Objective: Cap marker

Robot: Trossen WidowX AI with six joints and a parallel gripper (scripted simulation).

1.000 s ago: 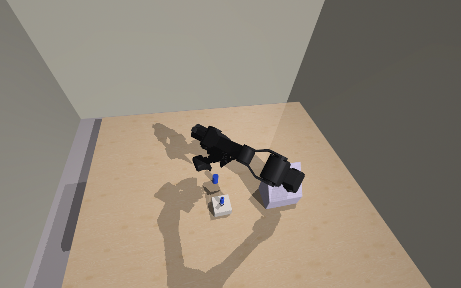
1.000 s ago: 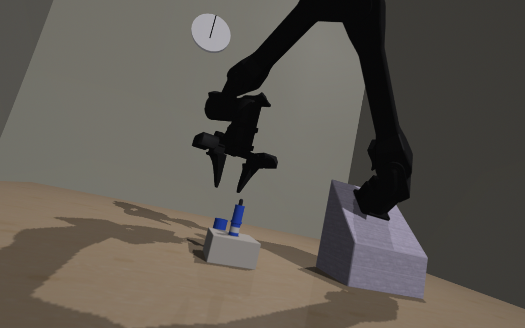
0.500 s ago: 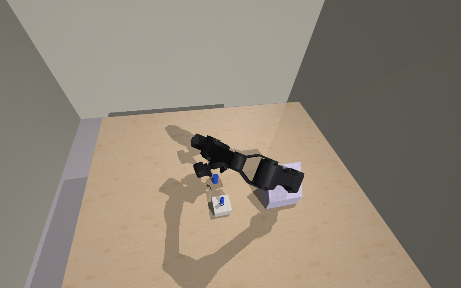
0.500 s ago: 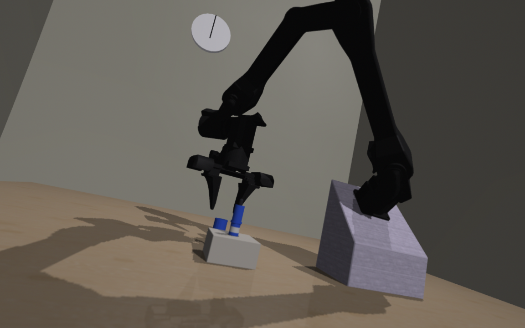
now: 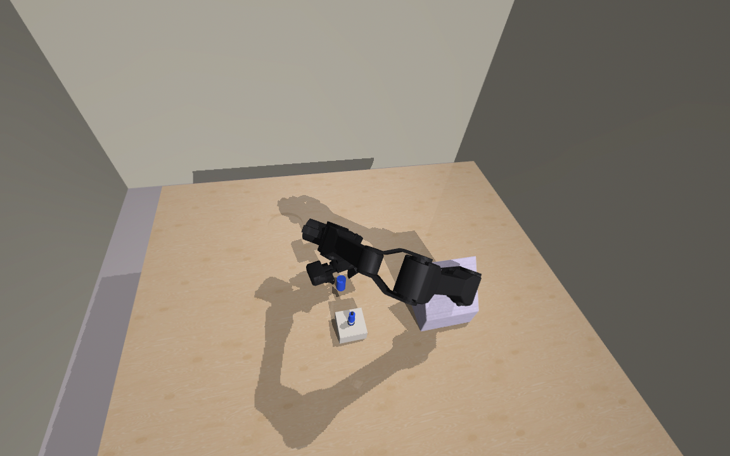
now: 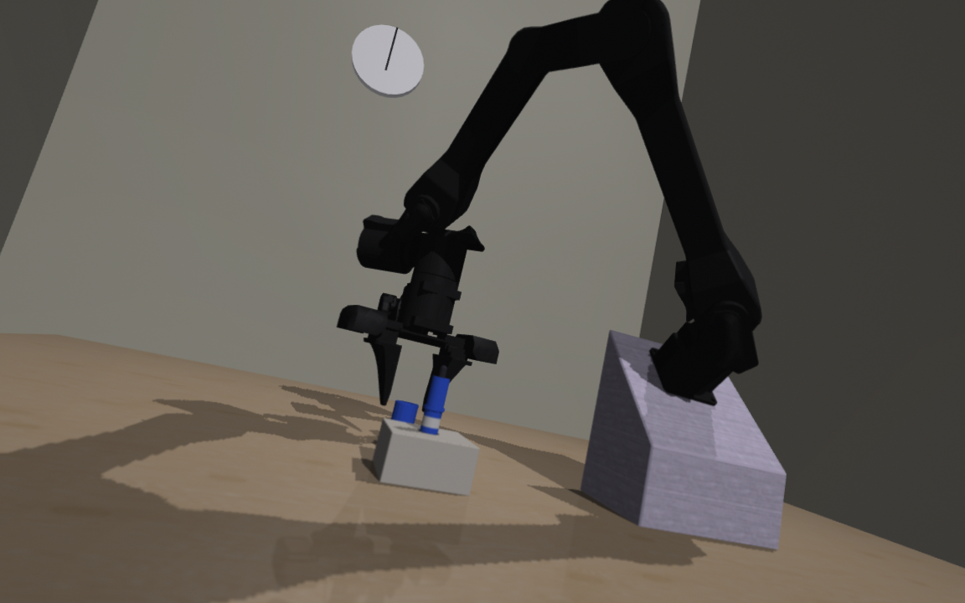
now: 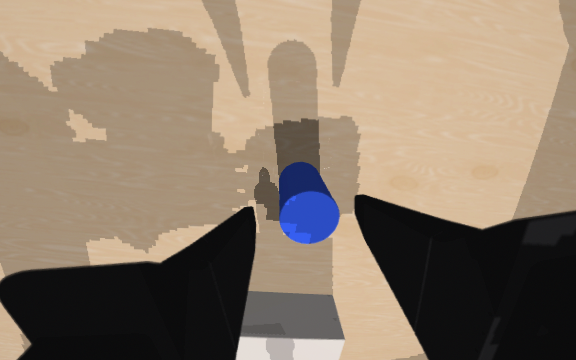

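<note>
The blue cap is 20 mm below my gripper tip. Round my gripper tip: holder block: 130 mm to the left, 20 mm below, 10 mm behind; then blue marker: 130 mm to the left, 30 mm above, 10 mm behind.
</note>
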